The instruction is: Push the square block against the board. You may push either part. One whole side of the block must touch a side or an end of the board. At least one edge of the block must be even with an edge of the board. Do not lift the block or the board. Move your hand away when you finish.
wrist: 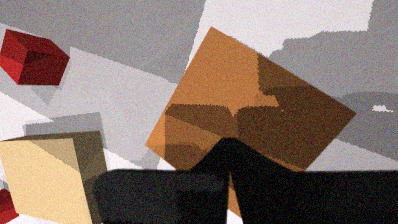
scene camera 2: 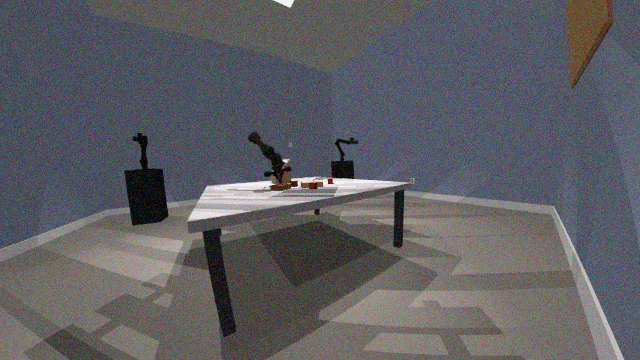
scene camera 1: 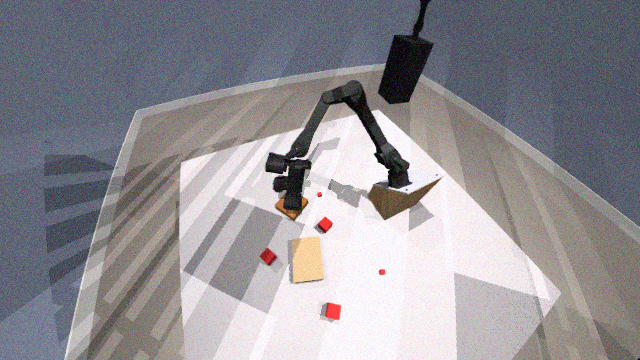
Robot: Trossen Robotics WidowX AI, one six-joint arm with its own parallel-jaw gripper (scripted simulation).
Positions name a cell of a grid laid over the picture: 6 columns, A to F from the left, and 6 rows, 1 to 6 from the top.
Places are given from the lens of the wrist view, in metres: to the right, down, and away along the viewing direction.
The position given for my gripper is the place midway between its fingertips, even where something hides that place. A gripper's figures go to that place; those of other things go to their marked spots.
my gripper (wrist: D4): 0.02, 0.02, 0.10
square block (wrist: D3): 0.02, -0.01, 0.11
